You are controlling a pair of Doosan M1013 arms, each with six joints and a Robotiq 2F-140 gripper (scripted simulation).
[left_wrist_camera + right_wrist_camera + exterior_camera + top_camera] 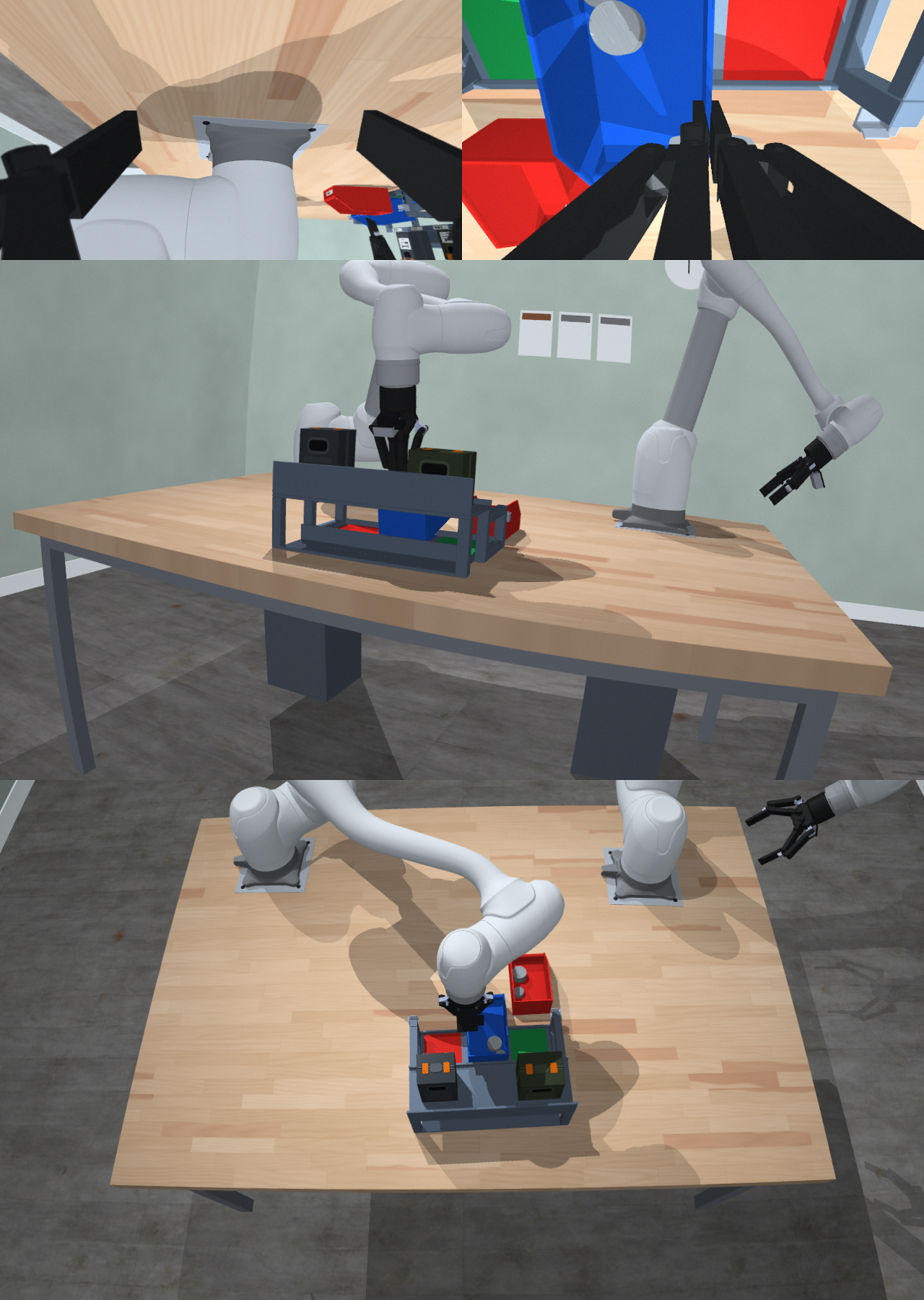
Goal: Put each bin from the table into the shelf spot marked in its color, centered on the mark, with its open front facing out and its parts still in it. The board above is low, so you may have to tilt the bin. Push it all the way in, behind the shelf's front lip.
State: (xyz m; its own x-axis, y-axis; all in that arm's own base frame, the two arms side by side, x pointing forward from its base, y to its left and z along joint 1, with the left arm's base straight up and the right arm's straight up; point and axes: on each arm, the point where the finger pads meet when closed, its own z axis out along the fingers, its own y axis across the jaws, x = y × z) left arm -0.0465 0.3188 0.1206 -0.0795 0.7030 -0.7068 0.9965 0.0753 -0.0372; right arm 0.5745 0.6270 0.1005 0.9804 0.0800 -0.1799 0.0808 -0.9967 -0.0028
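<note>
Now: right hand 10 mm short of the blue bin, 50 mm to the right of it and 40 mm above it. From my right hand the other things lie so: grey shelf 120 mm ahead, 60 mm to the left, 30 mm below; then red bin 150 mm behind, 160 mm to the left, 60 mm below.
</note>
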